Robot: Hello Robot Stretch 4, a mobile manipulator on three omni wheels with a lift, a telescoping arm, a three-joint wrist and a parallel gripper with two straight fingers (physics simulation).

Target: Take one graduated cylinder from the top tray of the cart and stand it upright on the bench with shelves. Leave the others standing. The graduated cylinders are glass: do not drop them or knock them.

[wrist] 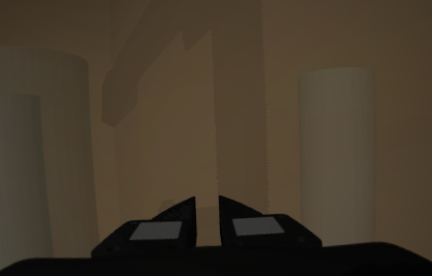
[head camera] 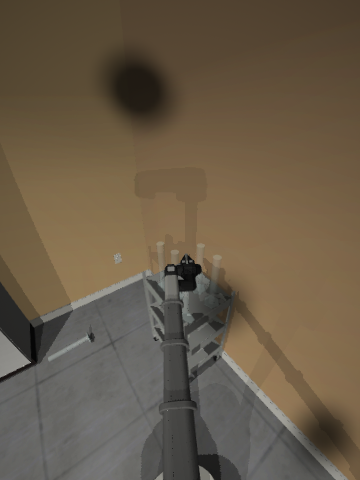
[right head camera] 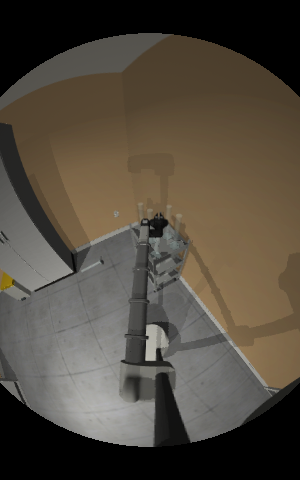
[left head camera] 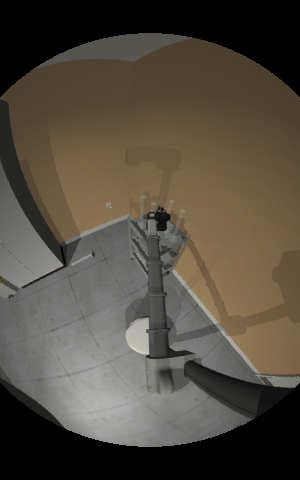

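Where they show: gripper, between the fingertips: (wrist: 207,214) (head camera: 186,256) (right head camera: 158,213) (left head camera: 159,207); robot's base, origin of its link: (right head camera: 148,341) (left head camera: 145,334).
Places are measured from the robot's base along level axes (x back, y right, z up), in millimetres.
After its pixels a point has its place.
Note:
The cart (head camera: 148,296) @[x -980, y -166, z 531 mm] stands in the room corner. Several pale graduated cylinders stand on its top tray, among them a left one (head camera: 160,256) @[x -944, y -57, z 896 mm], a right-hand one (head camera: 201,254) @[x -905, y 170, z 924 mm] and a far-right one (head camera: 217,270) @[x -793, y 234, z 902 mm]. The wrist view shows a wide cylinder (wrist: 72,150) @[x -869, y 43, z 936 mm] and a narrower one (wrist: 20,175) @[x -857, y 32, z 929 mm] at left, and one (wrist: 337,155) @[x -908, y 158, z 925 mm] at right. Another cylinder (head camera: 69,348) @[x -906, y -875, z 19 mm] (left head camera: 81,260) @[x -897, y -874, z 10 mm] (right head camera: 91,266) @[x -910, y -861, z 13 mm] lies on the floor left of the cart. My gripper (wrist: 207,214) @[x -947, y 90, z 884 mm] (head camera: 186,258) @[x -947, y 90, z 884 mm] is over the tray, nearly closed, with wall showing through the narrow gap and no glass between its fingers. The bench cannot be made out.
Brown walls (head camera: 280,200) @[x -724, y 424, z 1291 mm] meet behind the cart. A tall grey cabinet (left head camera: 30,220) @[x -798, y -1124, z 887 mm] (right head camera: 35,225) @[x -774, y -1106, z 970 mm] stands at the left. A yellow item (right head camera: 7,281) @[x -216, y -2156, z 422 mm] is at the far left edge. My extended arm (head camera: 175,370) @[x -309, y -1, z 997 mm] hides part of the tray. Pale shapes on the tray are hard to tell apart.

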